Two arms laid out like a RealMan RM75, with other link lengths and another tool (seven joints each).
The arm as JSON. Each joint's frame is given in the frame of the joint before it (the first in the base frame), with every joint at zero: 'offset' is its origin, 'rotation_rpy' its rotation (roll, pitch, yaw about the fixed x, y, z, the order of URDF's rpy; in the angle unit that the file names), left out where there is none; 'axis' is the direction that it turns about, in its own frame. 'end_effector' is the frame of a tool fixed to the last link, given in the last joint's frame.
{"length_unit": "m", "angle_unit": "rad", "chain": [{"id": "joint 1", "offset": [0.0, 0.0, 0.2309], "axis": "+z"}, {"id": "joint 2", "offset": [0.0, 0.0, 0.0], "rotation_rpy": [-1.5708, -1.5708, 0.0], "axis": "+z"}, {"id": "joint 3", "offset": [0.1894, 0.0, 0.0], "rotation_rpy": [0.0, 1.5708, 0.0], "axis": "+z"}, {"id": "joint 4", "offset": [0.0, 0.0, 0.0], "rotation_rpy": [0.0, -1.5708, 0.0], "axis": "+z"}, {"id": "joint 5", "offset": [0.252, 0.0, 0.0], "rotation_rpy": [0.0, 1.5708, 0.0], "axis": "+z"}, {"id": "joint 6", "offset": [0.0, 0.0, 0.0], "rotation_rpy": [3.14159, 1.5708, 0.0], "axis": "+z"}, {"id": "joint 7", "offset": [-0.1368, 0.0, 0.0], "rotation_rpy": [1.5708, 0.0, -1.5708], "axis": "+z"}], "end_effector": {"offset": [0.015, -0.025, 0.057], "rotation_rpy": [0.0, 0.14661, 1.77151]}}
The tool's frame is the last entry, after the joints.
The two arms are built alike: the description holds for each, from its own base.
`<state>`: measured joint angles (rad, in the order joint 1, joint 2, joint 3, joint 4, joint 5, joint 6, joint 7); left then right.
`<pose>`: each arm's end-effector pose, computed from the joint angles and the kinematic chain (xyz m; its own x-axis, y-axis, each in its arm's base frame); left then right.
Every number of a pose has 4 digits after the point.
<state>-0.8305 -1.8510 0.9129 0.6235 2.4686 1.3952 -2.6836 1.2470 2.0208 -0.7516 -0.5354 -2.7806 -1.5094 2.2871</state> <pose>-0.2569 0.4394 0.0368 0.9020 -0.3874 -0.1905 -0.4113 -0.9053 -0.1064 0.1294 0.4302 -0.0378 -0.7619 -0.6390 -0.1059 -0.6203 0.7669 -0.1646</pose>
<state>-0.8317 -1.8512 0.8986 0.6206 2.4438 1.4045 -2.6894 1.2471 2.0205 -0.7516 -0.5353 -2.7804 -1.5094 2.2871</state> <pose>-0.2522 0.4395 0.0356 0.9122 -0.3780 -0.1578 -0.3985 -0.9082 -0.1278 0.1294 0.4302 -0.0377 -0.7619 -0.6390 -0.1059 -0.6203 0.7669 -0.1644</pose>
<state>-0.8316 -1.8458 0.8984 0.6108 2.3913 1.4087 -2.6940 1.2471 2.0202 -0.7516 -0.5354 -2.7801 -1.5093 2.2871</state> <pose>-0.2455 0.4405 0.0337 0.9215 -0.3713 -0.1138 -0.3857 -0.9093 -0.1561 0.1294 0.4303 -0.0375 -0.7619 -0.6390 -0.1060 -0.6204 0.7670 -0.1639</pose>
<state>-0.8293 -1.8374 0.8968 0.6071 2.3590 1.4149 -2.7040 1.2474 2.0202 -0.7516 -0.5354 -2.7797 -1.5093 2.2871</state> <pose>-0.2425 0.4410 0.0356 0.9290 -0.3596 -0.0881 -0.3698 -0.9122 -0.1766 0.1292 0.4304 -0.0376 -0.7617 -0.6392 -0.1057 -0.6207 0.7668 -0.1637</pose>
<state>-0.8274 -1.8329 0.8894 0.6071 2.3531 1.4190 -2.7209 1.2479 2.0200 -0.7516 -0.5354 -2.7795 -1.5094 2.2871</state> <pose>-0.2429 0.4409 0.0381 0.9369 -0.3406 -0.0787 -0.3495 -0.9177 -0.1889 0.1289 0.4305 -0.0375 -0.7615 -0.6395 -0.1057 -0.6211 0.7665 -0.1635</pose>
